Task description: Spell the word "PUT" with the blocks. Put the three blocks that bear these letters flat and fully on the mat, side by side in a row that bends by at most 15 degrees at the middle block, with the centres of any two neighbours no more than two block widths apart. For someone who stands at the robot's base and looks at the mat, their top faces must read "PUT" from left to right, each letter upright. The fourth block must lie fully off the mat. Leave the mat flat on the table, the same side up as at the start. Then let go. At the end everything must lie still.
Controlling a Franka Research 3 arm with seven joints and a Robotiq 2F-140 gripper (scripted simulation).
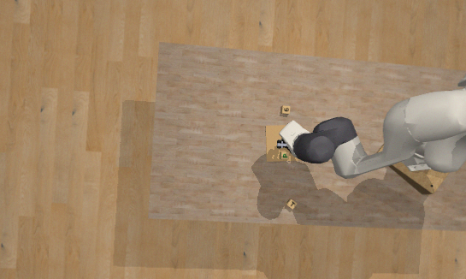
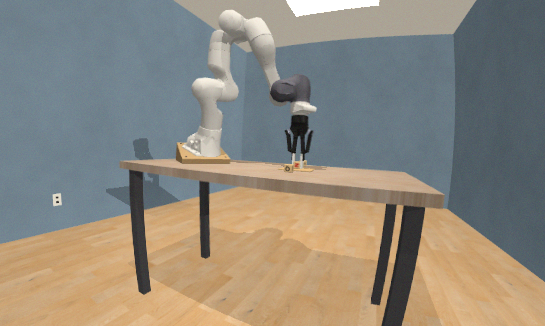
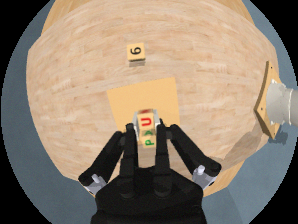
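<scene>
The red U block lies 20 mm below my hand. Also, from my hand: green P block: 50 mm to the left, 20 mm below; block marked 6: 130 mm to the right, 20 mm below; tan mat: 40 mm below.
</scene>
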